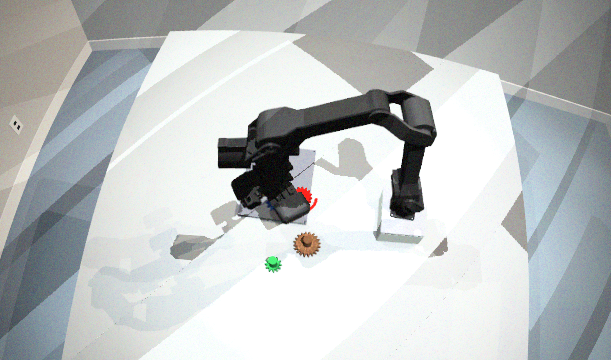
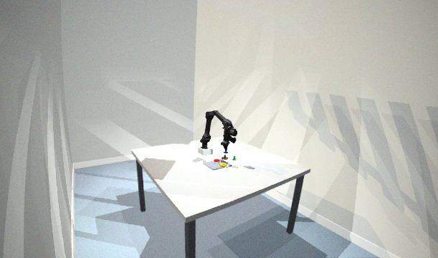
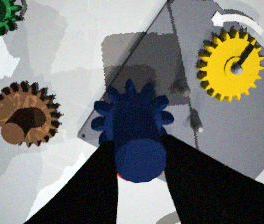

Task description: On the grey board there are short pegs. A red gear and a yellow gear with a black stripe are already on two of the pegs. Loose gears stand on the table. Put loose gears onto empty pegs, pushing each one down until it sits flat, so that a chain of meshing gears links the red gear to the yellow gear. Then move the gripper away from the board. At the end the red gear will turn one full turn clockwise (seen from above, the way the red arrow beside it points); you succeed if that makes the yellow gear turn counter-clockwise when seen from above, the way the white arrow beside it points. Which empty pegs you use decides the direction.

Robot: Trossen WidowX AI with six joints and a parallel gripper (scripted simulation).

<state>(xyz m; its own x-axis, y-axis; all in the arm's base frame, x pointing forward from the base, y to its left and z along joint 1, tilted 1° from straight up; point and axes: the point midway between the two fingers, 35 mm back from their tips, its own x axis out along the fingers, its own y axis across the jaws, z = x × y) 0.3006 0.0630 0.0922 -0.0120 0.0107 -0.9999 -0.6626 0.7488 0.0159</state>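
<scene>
My gripper tip is 50 mm past the red gear, 70 mm to the left of it and 110 mm above it. Round my gripper tip: yellow gear (70 mm ahead, 70 mm to the right, 100 mm below); blue gear (10 mm below); brown gear (80 mm behind, 50 mm to the left, 100 mm below).
</scene>
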